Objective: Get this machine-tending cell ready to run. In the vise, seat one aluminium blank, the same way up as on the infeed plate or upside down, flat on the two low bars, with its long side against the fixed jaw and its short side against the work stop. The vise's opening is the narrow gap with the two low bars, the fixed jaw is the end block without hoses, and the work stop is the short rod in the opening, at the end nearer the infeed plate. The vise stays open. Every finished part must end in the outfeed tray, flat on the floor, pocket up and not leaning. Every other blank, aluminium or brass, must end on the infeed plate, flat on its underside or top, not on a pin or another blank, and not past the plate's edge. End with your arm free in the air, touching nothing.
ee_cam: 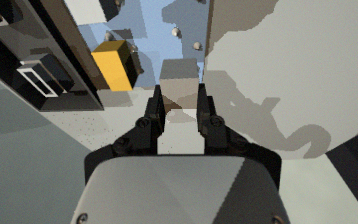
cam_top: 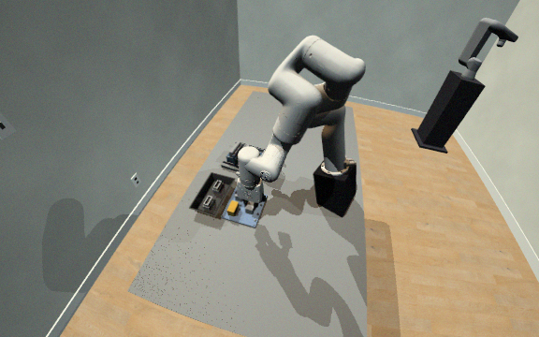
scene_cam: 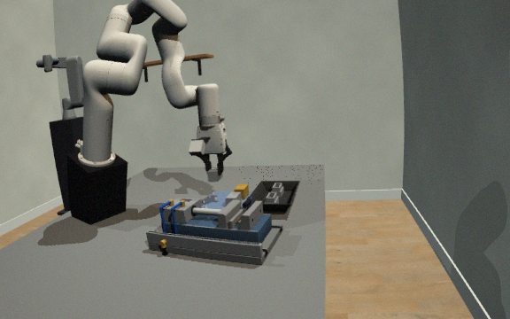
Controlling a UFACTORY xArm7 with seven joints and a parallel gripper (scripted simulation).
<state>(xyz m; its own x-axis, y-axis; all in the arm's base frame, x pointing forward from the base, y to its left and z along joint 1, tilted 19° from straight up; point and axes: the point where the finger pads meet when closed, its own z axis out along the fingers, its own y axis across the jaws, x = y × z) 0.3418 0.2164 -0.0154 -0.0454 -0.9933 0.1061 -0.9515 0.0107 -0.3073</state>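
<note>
The white screw rod is 330 mm to the right of my hand, 80 mm ahead of it and 30 mm below it. Round my hand: brass blank: 90 mm ahead, 80 mm below; then vise: 330 mm to the right, 100 mm ahead, 70 mm below.
</note>
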